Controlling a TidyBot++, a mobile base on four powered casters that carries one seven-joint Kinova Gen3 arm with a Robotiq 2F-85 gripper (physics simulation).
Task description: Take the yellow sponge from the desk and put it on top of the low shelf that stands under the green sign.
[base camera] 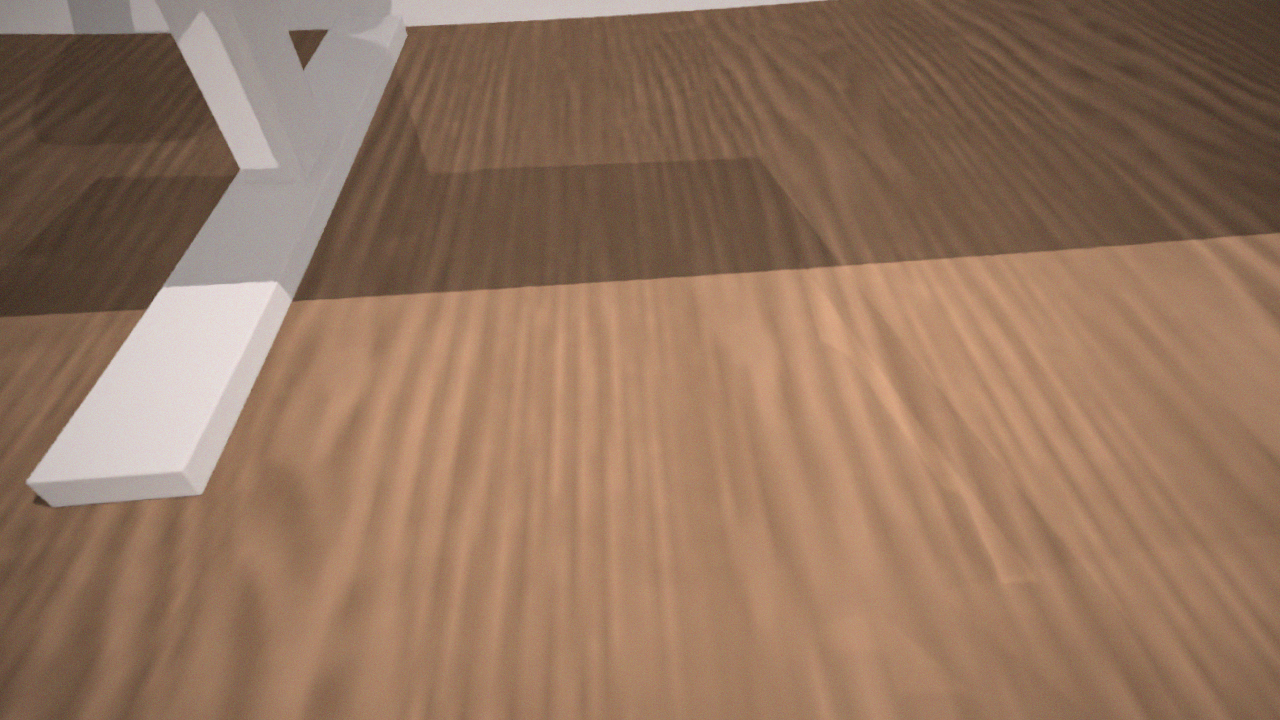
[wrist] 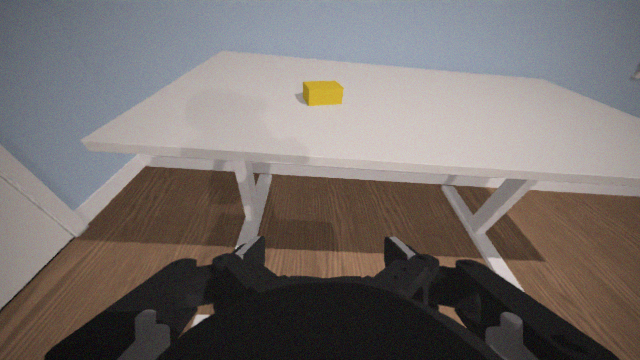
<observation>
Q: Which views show my gripper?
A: The wrist view only.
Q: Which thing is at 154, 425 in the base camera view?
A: A white desk.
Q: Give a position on a yellow sponge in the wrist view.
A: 315, 93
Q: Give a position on a white desk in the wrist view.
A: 245, 107
</observation>
